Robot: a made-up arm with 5 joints.
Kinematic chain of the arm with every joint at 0, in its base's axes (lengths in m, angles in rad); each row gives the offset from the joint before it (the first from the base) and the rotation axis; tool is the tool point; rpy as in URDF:
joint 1: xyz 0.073 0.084 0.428 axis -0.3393 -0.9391 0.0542
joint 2: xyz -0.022 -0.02 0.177 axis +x
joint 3: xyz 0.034 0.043 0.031 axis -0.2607 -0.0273 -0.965
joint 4: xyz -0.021 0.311 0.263 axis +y
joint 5: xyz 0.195 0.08 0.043 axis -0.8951 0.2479 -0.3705
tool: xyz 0.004 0 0.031 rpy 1.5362 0.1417 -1.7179
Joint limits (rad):
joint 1: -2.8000..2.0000
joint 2: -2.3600..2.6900
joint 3: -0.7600..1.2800
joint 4: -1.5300..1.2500
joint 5: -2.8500..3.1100
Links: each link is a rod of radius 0.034 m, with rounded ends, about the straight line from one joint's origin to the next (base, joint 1, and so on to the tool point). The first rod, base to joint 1, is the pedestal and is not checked.
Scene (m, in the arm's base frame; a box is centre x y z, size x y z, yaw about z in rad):
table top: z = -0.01
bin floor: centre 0.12 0.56 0 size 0.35 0.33 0.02 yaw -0.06
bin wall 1: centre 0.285 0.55 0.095 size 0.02 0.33 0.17 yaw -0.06
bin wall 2: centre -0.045 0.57 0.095 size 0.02 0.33 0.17 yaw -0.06
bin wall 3: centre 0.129 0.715 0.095 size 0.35 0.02 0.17 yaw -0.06
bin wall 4: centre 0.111 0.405 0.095 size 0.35 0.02 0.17 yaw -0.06
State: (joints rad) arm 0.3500 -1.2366 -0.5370 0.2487 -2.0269
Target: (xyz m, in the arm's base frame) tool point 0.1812 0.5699 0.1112
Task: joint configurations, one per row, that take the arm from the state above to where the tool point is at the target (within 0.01 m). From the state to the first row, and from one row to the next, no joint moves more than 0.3 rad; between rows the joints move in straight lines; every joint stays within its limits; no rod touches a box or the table.
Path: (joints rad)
1: 0.0653 -1.2923 -0.4638 0.1339 -2.0945
2: -0.2194 -1.3481 -0.3906 0.0190 -2.1621
3: -0.5041 -1.4038 -0.3174 -0.0958 -2.2297
4: -0.7888 -1.4596 -0.2442 -0.2106 -2.2973
5: -1.0735 -1.5153 -0.1710 -0.3254 -2.3649
6: -1.3517 -1.4468 0.1226 -0.3837 -2.4005
7: -1.6299 -1.3783 0.4162 -0.4420 -2.4362
8: -1.9081 -1.3099 0.7097 -0.5003 -2.4718
9: -2.1862 -1.2414 1.0033 -0.5586 -2.5074

